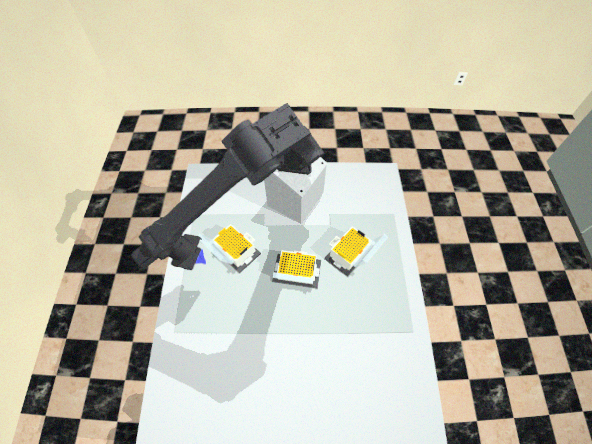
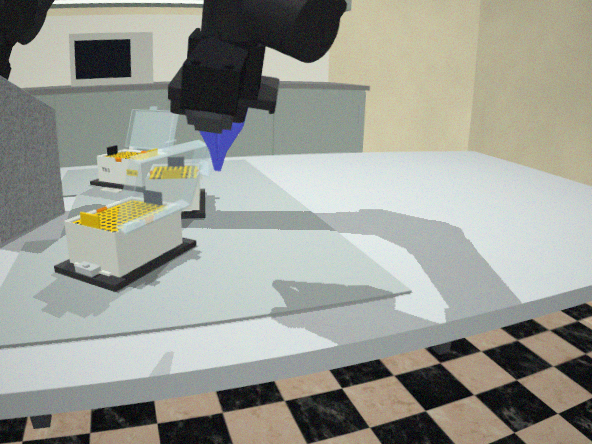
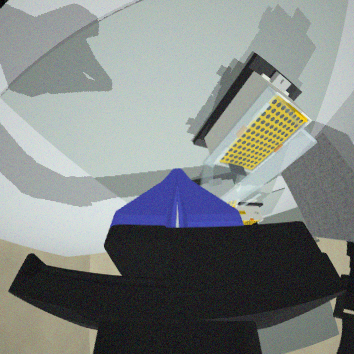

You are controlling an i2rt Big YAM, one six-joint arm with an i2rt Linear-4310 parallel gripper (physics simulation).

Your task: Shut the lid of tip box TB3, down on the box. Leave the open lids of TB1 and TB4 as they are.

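Frame: origin at the arm's base, x ahead, y left, z up, level; centimetres.
Seen in the pictures: gripper, fingertip midpoint: (image 1: 204,262) (image 2: 218,168) (image 3: 176,174); arm's base at its link origin: (image 1: 293,161).
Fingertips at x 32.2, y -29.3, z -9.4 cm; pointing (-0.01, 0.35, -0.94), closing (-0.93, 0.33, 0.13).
Note:
Pixels of each thing's middle, then the offset from my fingertips to it. "*": a spot on its surface instead. Level surfaces: height alone.
- middle box at a spot on its surface: (image 2: 173,173) * dx -4.7, dy +1.8, dz -0.6 cm
- right box at a spot on its surface: (image 2: 112,172) * dx -12.0, dy +46.4, dz -9.4 cm
- pale green mat at its surface level: dz -12.4 cm
- white table at its surface level: dz -12.7 cm
Three tip boxes have clear lids; their labels are too small to tell which is TB3. The left box (image 1: 233,243) (image 2: 150,247) (image 3: 265,132) has its lid (image 1: 216,250) (image 2: 172,149) (image 3: 287,161) standing open on its outer side. The middle box (image 1: 297,265) (image 2: 173,173) has a lid that is hard to make out. The right box (image 1: 351,246) (image 2: 112,172) has its lid (image 1: 375,248) (image 2: 152,129) standing open. My gripper (image 1: 201,257) (image 2: 218,168) (image 3: 176,174) is shut and empty, outside the left box's lid; whether the tips touch it cannot be told.
The boxes stand on dark bases on a pale green mat (image 1: 300,315) (image 2: 280,260) (image 3: 150,115), which lies on the white table (image 1: 300,380) (image 2: 450,175). The grey arm pedestal (image 1: 300,197) (image 2: 27,165) (image 3: 325,185) stands behind the boxes.

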